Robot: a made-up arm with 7 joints. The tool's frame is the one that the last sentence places.
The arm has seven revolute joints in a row. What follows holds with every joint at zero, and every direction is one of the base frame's.
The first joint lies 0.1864 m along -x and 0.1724 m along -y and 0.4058 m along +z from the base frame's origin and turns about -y.
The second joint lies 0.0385 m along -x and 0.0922 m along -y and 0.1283 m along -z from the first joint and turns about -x.
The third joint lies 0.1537 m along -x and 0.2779 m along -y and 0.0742 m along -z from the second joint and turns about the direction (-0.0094, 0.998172, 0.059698).
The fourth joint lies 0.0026 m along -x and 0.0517 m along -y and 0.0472 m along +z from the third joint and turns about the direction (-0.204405, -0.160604, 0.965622).
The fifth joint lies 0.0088 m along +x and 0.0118 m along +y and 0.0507 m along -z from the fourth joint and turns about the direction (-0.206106, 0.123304, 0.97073).
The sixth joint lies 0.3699 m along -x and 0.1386 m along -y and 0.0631 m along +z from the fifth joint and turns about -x.
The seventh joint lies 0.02 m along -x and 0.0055 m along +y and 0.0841 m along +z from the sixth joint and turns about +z.
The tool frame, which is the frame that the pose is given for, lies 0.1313 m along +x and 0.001 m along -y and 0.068 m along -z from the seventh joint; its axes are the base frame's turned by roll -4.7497, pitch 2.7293 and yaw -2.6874 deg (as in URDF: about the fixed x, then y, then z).
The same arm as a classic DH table. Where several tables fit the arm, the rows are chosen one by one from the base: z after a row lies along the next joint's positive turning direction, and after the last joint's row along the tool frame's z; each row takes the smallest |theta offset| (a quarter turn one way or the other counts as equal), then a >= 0, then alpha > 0; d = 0 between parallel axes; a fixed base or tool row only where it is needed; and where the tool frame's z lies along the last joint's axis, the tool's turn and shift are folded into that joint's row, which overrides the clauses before.
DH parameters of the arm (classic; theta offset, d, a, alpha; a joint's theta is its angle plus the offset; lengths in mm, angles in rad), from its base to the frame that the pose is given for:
base (fixed): 0.0000 405.8 -186.4 1.5708
joint 1: -1.5708 264.6 128.3 1.5708
joint 2: -0.0597 194.8 57.5 1.5614
joint 3: 1.3629 -325.6 -7.4 -1.6717
joint 4: 0.0053 -14.2 1.9 0.2849
joint 5: -1.5468 58.2 -145.4 -1.3632
joint 6: -0.1263 380.4 5.5 1.5708
joint 7: 1.0035 -711.0 -111.3 0.0956
tool (fixed): -2.6192 730.5 0.0 0.0000

